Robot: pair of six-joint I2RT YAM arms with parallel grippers.
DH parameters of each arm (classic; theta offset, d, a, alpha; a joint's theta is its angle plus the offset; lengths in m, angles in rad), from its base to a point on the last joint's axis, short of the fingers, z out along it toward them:
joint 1: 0 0.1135 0.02 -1.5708
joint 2: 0 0 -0.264 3.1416
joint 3: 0.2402 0 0.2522 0
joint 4: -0.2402 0 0.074 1.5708
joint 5: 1.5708 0 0 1.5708
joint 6: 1.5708 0.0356 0 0
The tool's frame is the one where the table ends.
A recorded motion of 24 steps. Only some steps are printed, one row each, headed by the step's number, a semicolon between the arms.
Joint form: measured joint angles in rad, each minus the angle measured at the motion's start. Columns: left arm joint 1, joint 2, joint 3, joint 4, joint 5, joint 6; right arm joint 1, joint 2, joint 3, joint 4, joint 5, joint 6.
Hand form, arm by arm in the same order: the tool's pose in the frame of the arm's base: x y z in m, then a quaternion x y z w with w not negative. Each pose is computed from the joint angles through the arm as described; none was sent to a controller.
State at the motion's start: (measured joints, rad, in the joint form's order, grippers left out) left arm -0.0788 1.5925 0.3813 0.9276 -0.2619 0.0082; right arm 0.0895 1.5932 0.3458 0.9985 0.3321 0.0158
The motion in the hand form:
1: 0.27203 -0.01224 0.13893 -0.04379 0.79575 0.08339 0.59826; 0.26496 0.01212 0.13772 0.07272 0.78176 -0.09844 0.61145
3: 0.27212 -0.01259 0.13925 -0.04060 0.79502 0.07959 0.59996; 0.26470 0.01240 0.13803 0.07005 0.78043 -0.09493 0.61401
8: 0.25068 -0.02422 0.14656 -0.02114 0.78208 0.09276 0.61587; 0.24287 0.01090 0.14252 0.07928 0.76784 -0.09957 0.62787
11: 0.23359 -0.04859 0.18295 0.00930 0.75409 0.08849 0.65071; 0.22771 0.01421 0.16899 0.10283 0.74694 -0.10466 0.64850
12: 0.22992 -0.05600 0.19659 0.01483 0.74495 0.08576 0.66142; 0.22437 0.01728 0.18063 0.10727 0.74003 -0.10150 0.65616
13: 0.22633 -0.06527 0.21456 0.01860 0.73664 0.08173 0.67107; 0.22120 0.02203 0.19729 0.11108 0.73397 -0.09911 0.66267
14: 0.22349 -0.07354 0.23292 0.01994 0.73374 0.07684 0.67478; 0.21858 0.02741 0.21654 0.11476 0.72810 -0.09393 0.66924
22: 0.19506 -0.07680 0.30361 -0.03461 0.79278 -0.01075 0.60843; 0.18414 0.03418 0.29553 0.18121 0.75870 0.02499 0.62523
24: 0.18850 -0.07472 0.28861 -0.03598 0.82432 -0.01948 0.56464; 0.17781 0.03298 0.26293 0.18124 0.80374 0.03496 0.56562
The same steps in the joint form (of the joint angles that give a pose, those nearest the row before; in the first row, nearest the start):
1: 0.0000 0.0000 0.0000 0.0000 0.0000 0.0000; 0.0000 0.0000 0.0000 0.0000 0.0000 0.0000
3: 0.0000 0.0000 -0.0004 0.0042 0.0099 0.0011; 0.0000 0.0000 -0.0023 0.0084 -0.0088 -0.0011
8: -0.0603 -0.0996 -0.0759 0.0225 -0.0454 0.0412; 0.0053 -0.0919 -0.0862 0.0378 0.0160 0.0008
11: -0.1816 -0.3147 -0.0698 -0.1099 -0.1175 0.0839; 0.0363 -0.2968 -0.0996 -0.0988 0.0862 0.0225
12: -0.2194 -0.3738 -0.0492 -0.1613 -0.1427 0.0931; 0.0545 -0.3681 -0.0866 -0.1636 0.1060 0.0305
13: -0.2663 -0.4371 -0.0095 -0.2392 -0.1774 0.0977; 0.0820 -0.4543 -0.0542 -0.2659 0.1354 0.0378
14: -0.3078 -0.4891 0.0435 -0.3361 -0.2094 0.0927; 0.1122 -0.5306 -0.0069 -0.3735 0.1633 0.0481
22: -0.3715 -0.6928 0.3338 -1.0364 -0.1968 -0.2025; 0.1766 -0.8126 0.2811 -1.0880 0.1167 0.3658
24: -0.3712 -0.7080 0.3151 -1.1479 -0.1640 -0.2632; 0.1686 -0.8278 0.2106 -1.1864 0.0569 0.4253

